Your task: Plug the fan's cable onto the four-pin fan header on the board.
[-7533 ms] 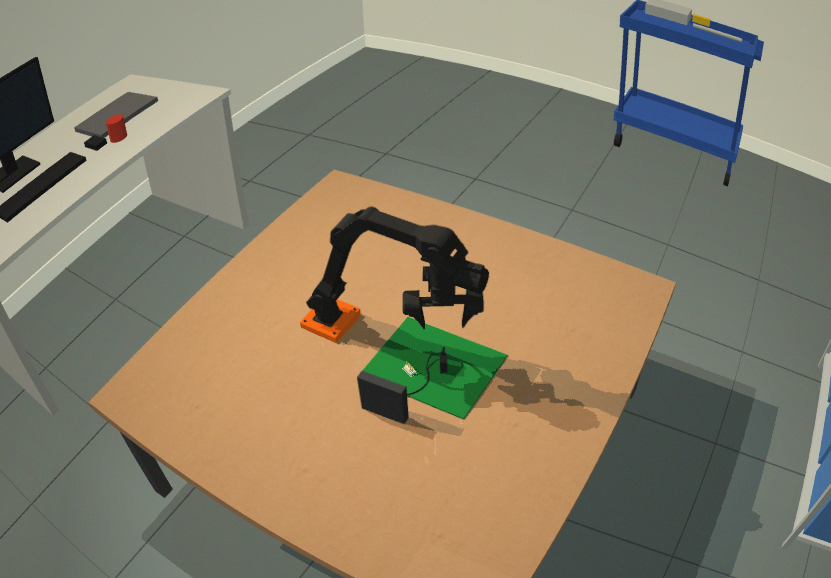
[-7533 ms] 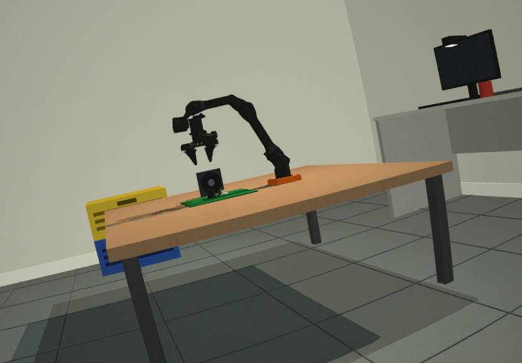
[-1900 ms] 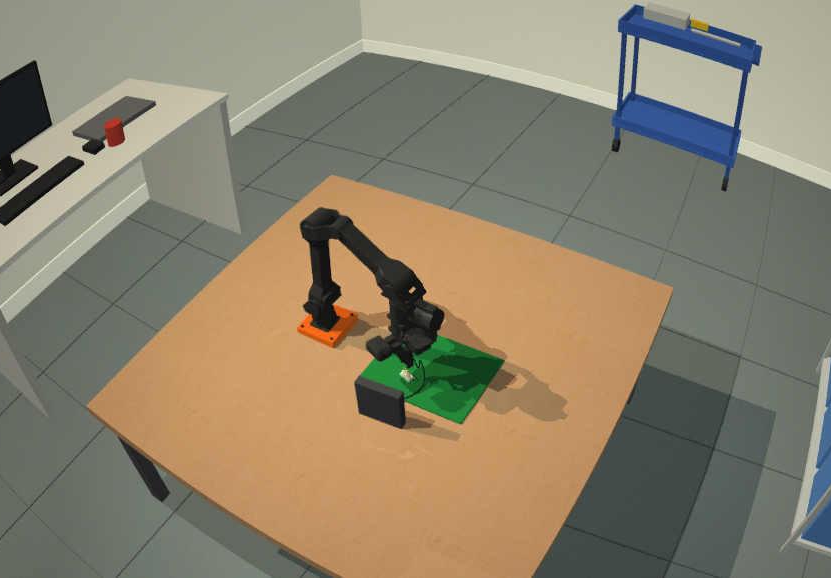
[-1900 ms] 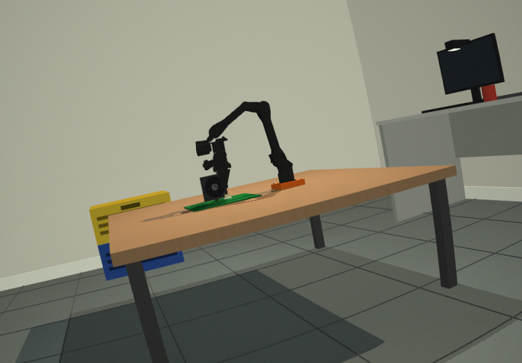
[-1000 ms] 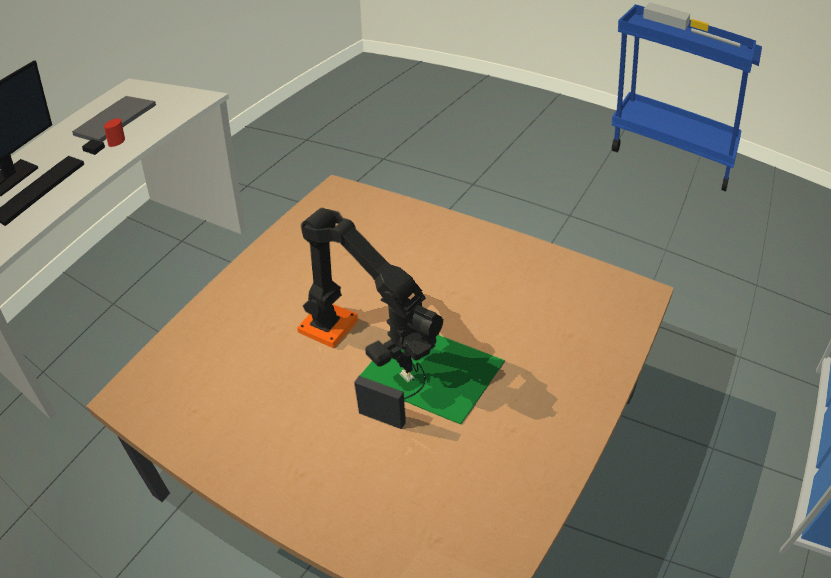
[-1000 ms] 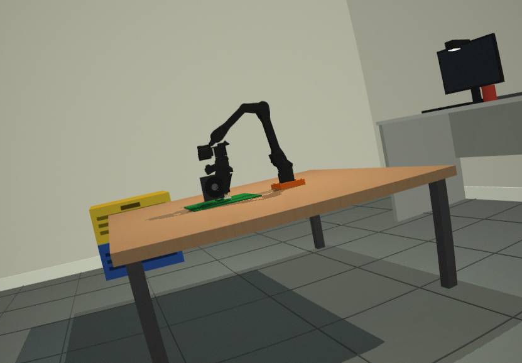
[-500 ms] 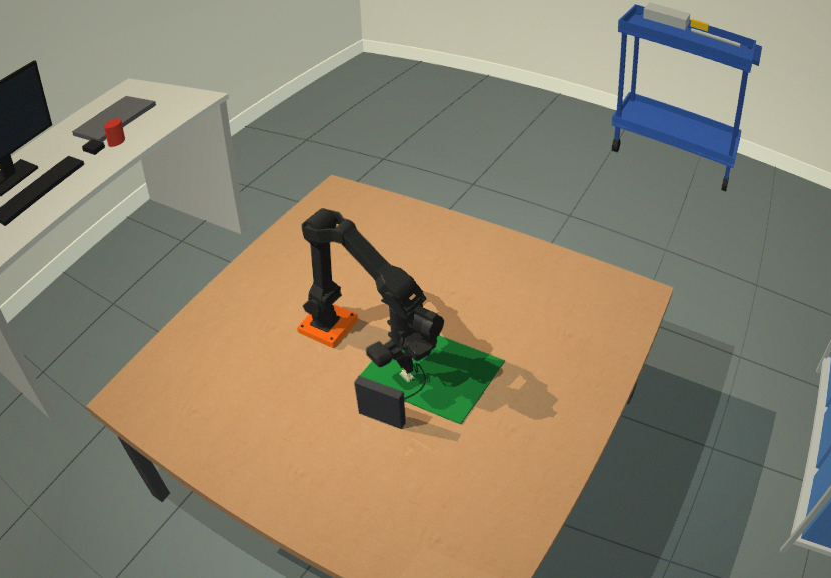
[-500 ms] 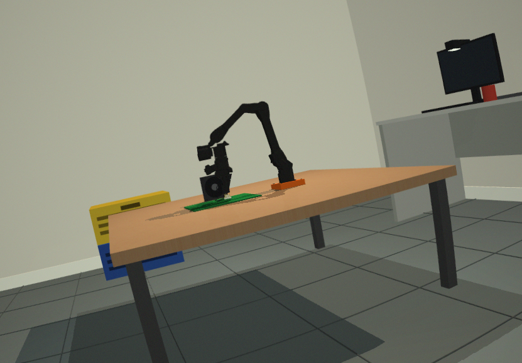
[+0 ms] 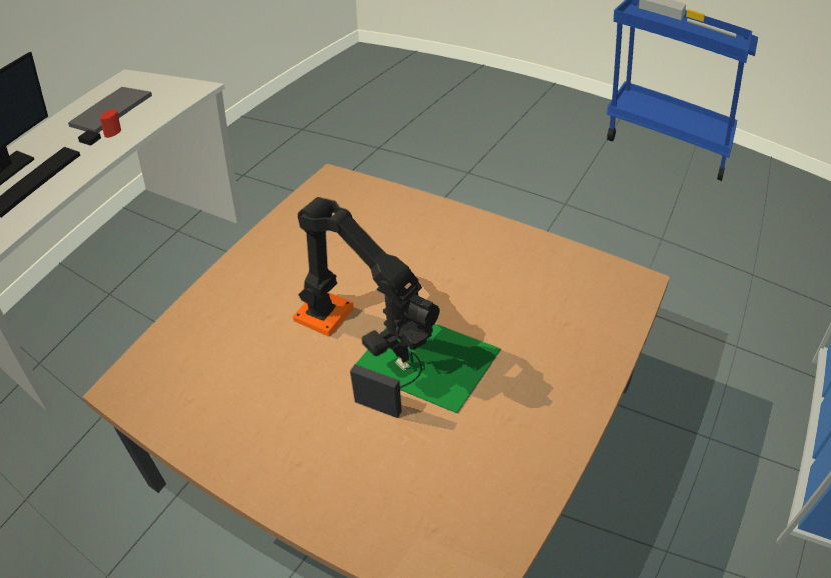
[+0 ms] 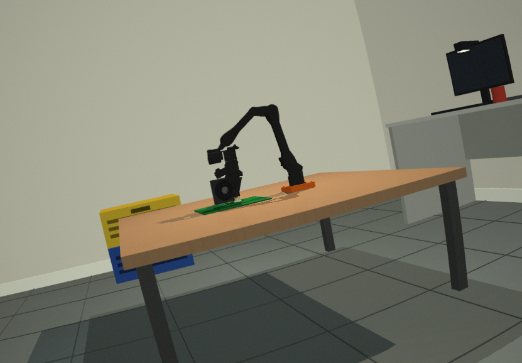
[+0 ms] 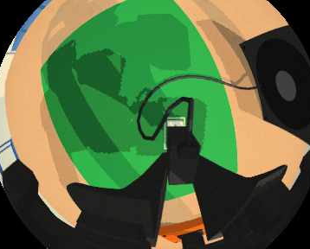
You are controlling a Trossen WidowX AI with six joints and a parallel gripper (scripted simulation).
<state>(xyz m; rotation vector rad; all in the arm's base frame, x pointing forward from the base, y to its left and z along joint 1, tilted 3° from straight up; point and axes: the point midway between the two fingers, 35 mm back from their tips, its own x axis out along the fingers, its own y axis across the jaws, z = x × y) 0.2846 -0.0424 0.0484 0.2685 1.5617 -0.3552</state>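
Right now my gripper tip is 1 cm short of the white four-pin fan header and 4 cm above it. From my gripper tip the other things lie so: green board (5 cm ahead, 4 cm to the left, 5 cm below); then black fan (2 cm ahead, 14 cm to the right, 2 cm above); then black fan plug (1 cm ahead, 1 cm above).
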